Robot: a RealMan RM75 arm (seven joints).
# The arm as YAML. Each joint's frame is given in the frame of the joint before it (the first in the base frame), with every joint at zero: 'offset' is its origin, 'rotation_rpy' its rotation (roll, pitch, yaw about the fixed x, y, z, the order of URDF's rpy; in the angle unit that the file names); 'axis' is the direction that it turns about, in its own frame. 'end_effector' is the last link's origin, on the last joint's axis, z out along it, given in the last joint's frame.
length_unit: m
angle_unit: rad
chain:
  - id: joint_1
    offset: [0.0, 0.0, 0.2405]
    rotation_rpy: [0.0, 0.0, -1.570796]
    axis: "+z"
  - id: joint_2
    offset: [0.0, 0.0, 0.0]
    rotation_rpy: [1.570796, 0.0, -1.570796]
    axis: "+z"
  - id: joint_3
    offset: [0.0, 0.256, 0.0]
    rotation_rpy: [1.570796, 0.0, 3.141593]
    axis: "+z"
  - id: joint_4
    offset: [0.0, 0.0, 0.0]
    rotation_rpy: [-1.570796, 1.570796, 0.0]
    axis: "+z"
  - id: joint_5
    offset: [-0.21, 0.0, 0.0]
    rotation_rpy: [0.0, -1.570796, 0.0]
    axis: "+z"
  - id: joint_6
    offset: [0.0, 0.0, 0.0]
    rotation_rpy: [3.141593, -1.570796, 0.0]
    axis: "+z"
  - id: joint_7
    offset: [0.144, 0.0, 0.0]
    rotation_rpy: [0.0, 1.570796, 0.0]
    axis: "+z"
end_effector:
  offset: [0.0, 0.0, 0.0]
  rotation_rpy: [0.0, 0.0, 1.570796]
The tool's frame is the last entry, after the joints.
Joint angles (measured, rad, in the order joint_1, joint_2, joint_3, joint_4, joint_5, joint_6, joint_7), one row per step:
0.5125, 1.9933, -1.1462, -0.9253, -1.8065, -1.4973, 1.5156
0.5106, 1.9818, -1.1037, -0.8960, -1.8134, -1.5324, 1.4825
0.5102, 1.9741, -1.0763, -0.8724, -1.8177, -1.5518, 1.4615
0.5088, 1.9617, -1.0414, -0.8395, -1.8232, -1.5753, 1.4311
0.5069, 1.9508, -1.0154, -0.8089, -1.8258, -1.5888, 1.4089
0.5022, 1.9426, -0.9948, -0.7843, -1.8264, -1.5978, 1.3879
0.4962, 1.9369, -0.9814, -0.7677, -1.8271, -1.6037, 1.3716
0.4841, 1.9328, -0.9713, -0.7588, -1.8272, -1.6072, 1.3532
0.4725, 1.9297, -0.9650, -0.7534, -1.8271, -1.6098, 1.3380
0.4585, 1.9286, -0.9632, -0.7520, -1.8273, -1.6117, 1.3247
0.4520, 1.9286, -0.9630, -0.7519, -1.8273, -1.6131, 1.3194
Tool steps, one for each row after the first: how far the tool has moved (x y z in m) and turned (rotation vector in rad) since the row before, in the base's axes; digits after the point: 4 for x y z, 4 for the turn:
0.0090, -0.0024, 0.0072, 0.0005, 0.0093, -0.0007
0.0061, -0.0015, 0.0041, 0.0011, 0.0075, -0.0043
0.0086, -0.0021, 0.0058, 0.0038, 0.0086, -0.0050
0.0076, -0.0018, 0.0042, 0.0046, 0.0082, -0.0106
0.0067, -0.0021, 0.0032, 0.0067, 0.0077, -0.0089
0.0054, -0.0022, 0.0021, 0.0052, 0.0043, -0.0066
0.0060, -0.0032, 0.0020, 0.0089, 0.0008, -0.0044
0.0051, -0.0031, 0.0015, 0.0069, -0.0007, -0.0031
0.0049, -0.0039, 0.0005, 0.0041, -0.0025, -0.0029
0.0020, -0.0019, 0.0000, 0.0007, -0.0007, -0.0013

